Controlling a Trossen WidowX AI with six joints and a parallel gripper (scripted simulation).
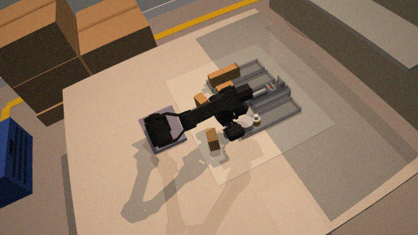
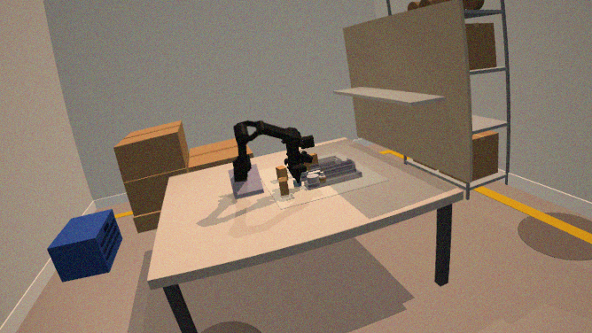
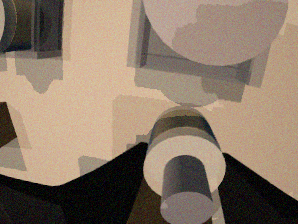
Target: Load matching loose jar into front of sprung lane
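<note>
The wide grey round jar is 80 mm ahead of my gripper tip, 10 mm to the left of it and 10 mm below it. Round my gripper tip: pale pusher plate (160 mm ahead, 120 mm to the left, 10 mm above); grey lane rack (200 mm ahead, 130 mm to the left, 20 mm below); small jar (130 mm ahead, 10 mm to the left, 10 mm below).
</note>
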